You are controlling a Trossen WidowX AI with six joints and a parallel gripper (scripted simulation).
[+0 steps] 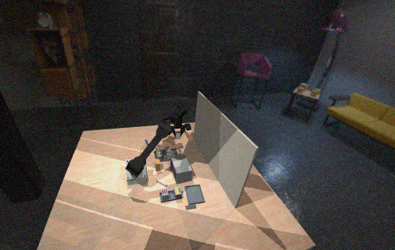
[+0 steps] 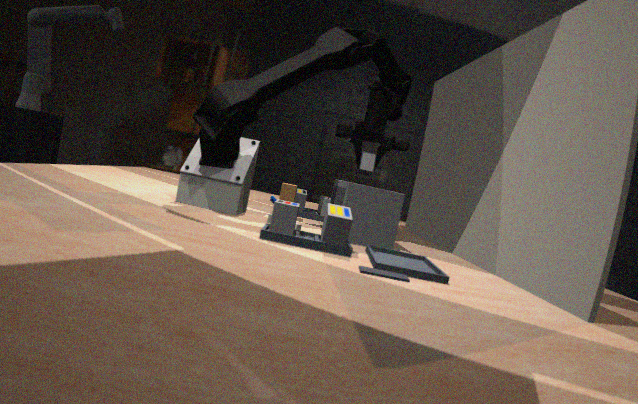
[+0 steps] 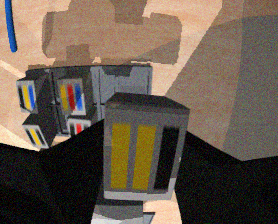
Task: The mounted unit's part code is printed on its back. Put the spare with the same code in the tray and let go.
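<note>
My gripper tip is 420 mm to the left of the flat dark tray and 130 mm above it. From my gripper tip the other things lie so: grey mounted unit 40 mm behind, 230 mm to the right, 90 mm below; grey spare 30 mm above; brown block 180 mm behind, 160 mm to the right, 100 mm below.
</note>
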